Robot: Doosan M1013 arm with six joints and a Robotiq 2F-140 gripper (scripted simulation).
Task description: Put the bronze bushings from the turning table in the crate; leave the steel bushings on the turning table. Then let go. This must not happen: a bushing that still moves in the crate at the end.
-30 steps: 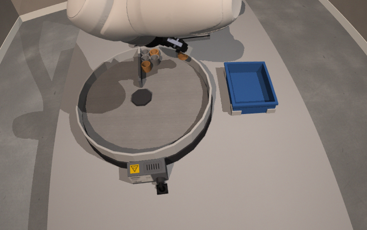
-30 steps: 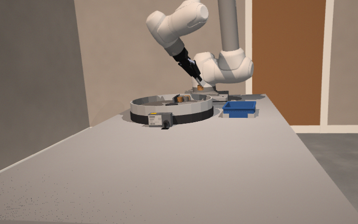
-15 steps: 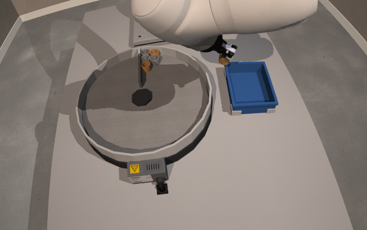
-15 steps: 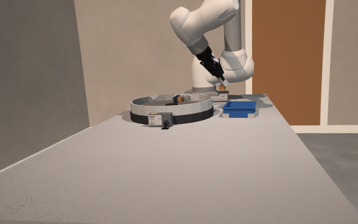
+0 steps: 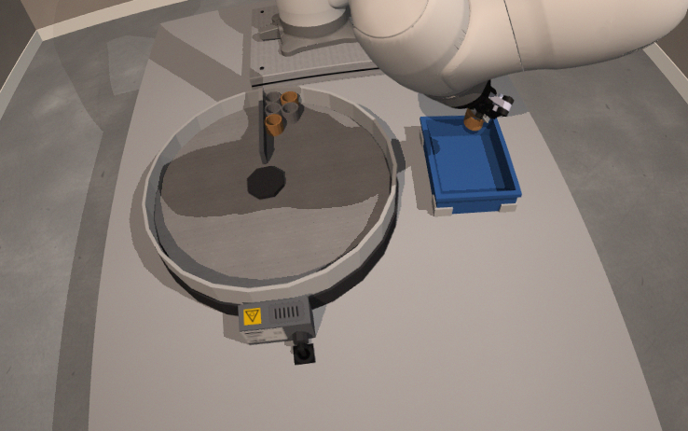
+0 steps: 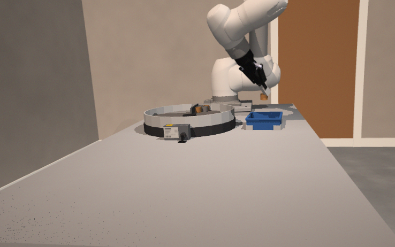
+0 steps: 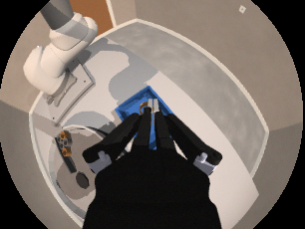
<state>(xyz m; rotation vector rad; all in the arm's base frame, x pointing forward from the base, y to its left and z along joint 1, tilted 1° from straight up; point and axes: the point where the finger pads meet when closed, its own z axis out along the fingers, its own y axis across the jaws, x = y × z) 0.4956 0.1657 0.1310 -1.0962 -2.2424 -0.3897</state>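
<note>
The blue crate is 20 mm behind my hand and 150 mm below it.
</note>
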